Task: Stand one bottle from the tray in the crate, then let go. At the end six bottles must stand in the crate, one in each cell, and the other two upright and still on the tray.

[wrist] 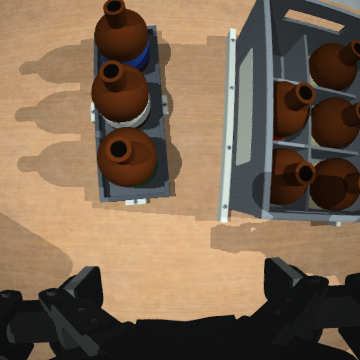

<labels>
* gripper: 182,281
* grey tray: 158,186
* brown bottle: 126,156
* grey crate: 268,48
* pale rim strip: 227,133
</labels>
